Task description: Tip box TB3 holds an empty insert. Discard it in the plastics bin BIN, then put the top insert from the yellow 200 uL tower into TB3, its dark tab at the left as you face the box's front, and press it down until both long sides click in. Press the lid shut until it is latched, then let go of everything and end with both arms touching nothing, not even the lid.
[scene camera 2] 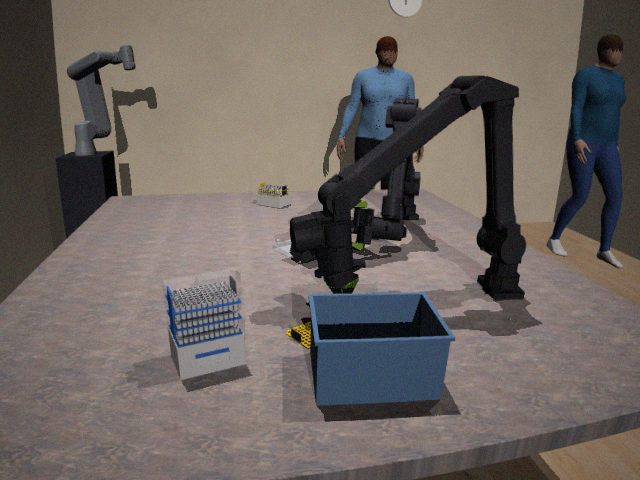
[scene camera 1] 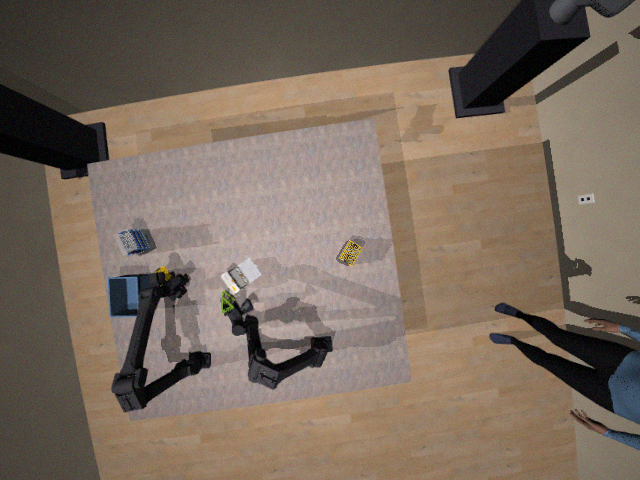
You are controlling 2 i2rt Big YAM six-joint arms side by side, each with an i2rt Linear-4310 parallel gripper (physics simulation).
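Places are measured from the left arm's base along level axes (x left, y back, z up), in metres.
Pixels of known places: left gripper, fingertip midpoint: (scene camera 1: 181,288); right gripper, fingertip midpoint: (scene camera 1: 222,293); left arm's base at its link origin: (scene camera 2: 499,289) (scene camera 1: 200,359); right arm's base at its link origin: (scene camera 2: 404,215) (scene camera 1: 321,344).
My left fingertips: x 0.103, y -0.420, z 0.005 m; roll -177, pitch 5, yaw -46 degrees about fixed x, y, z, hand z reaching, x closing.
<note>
Ahead of a thing's pixels: the offset from my left fingertips to its top centre. "*": to the spot under its first point. Level surfaces: height alone.
A yellow insert {dx +0.104, dy -0.060, dz +0.015 m} (scene camera 1: 163,273) (scene camera 2: 300,334) lies at table level close beside the blue bin BIN {dx +0.254, dy +0.029, dz +0.115 m} (scene camera 1: 123,297) (scene camera 2: 382,369), partly hidden by it in scene camera 2. My left gripper (scene camera 2: 341,288) is shut above the table by the bin's far rim and the insert; its tips are partly hidden, and I see nothing held. Box TB3 (scene camera 1: 238,276) stands with its pale lid {* dx -0.398, dy -0.102, dz -0.003 m} (scene camera 1: 250,271) open; its inside is too small to make out. My right gripper (scene camera 1: 226,302) (scene camera 2: 358,225) is open and empty, close to TB3. The yellow tower (scene camera 1: 351,252) (scene camera 2: 273,196) stands far from both grippers.
A blue rack tower {dx +0.212, dy -0.266, dz +0.149 m} (scene camera 1: 134,241) (scene camera 2: 206,322) stands near the bin, on the left in both views. The table top {dz -0.005 m} (scene camera 1: 232,186) (scene camera 2: 129,258) carries these things. A person (scene camera 2: 379,98) stands beyond the table's far edge. Both arms reach in from the same side.
</note>
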